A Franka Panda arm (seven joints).
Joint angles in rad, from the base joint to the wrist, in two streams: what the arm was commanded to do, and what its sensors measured. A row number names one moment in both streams.
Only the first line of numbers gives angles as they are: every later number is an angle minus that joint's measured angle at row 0.
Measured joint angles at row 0:
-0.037, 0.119, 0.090, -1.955, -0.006, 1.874, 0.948
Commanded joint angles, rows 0 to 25:
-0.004, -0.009, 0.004, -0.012, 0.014, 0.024, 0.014
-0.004, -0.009, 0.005, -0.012, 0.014, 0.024, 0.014
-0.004, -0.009, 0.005, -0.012, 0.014, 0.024, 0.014
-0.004, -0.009, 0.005, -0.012, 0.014, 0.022, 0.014
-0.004, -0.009, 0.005, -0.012, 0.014, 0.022, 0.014
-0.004, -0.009, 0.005, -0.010, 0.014, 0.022, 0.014
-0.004, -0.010, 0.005, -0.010, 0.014, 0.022, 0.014
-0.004, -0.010, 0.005, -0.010, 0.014, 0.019, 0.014
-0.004, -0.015, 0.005, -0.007, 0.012, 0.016, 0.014
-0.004, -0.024, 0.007, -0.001, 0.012, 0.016, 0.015
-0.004, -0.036, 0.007, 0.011, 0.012, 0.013, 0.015
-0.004, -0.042, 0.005, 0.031, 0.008, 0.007, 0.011
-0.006, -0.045, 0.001, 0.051, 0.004, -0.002, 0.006
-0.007, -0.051, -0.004, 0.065, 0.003, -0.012, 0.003
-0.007, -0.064, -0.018, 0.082, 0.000, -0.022, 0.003
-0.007, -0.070, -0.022, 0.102, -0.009, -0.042, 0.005
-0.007, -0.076, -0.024, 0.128, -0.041, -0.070, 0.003
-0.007, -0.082, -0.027, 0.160, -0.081, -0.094, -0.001
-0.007, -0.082, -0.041, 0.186, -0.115, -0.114, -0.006
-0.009, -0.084, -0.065, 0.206, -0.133, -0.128, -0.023
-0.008, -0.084, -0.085, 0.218, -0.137, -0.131, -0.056
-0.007, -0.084, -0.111, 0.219, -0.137, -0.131, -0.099
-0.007, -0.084, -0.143, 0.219, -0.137, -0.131, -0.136
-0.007, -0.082, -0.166, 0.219, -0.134, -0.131, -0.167
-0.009, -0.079, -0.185, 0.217, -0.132, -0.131, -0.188
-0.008, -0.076, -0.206, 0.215, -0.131, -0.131, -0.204
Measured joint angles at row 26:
-0.009, -0.090, -0.156, 0.203, -0.123, -0.113, -0.142
